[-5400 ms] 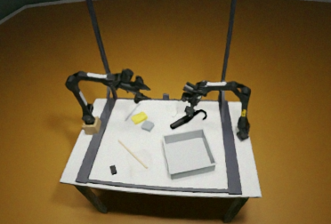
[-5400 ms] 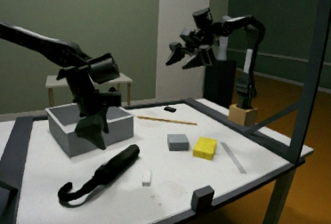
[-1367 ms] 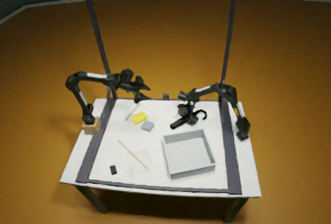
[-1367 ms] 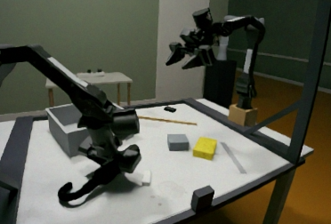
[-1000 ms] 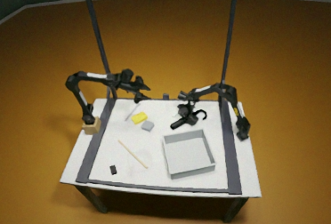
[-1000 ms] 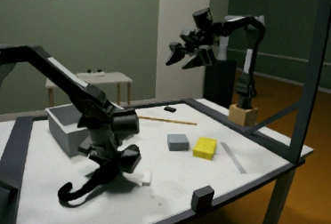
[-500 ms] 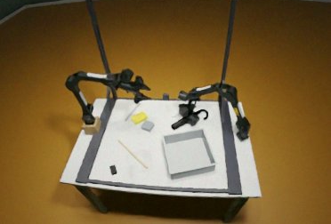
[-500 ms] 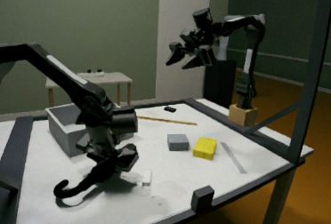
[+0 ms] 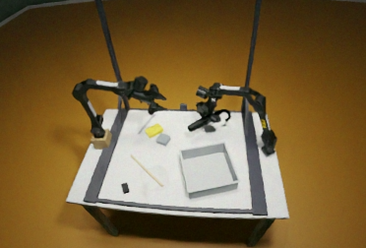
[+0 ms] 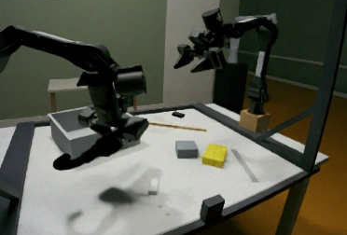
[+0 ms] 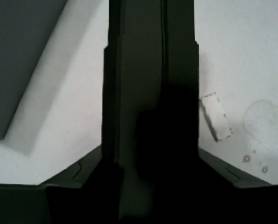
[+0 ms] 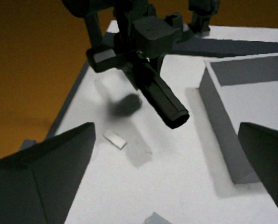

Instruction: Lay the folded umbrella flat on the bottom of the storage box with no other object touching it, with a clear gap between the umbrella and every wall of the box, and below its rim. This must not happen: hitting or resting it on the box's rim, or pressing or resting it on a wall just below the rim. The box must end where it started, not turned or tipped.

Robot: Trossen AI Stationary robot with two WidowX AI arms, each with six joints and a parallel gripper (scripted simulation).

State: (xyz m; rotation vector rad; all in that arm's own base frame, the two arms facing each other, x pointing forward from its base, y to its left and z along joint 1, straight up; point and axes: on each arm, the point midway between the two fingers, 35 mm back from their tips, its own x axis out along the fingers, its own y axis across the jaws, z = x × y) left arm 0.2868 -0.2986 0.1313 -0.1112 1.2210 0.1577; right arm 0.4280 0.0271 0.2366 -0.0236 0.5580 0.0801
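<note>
Right now my left hand is 300 mm short of the grey storage box, 100 mm above it and 20 mm to the right of it. The rest, counted from my left hand: small white piece: 150 mm below, 90 mm to the right, 60 mm behind; black folded umbrella: 30 mm to the left, 20 mm below, 10 mm ahead; grey block: 270 mm to the right, 130 mm below, 80 mm ahead.
</note>
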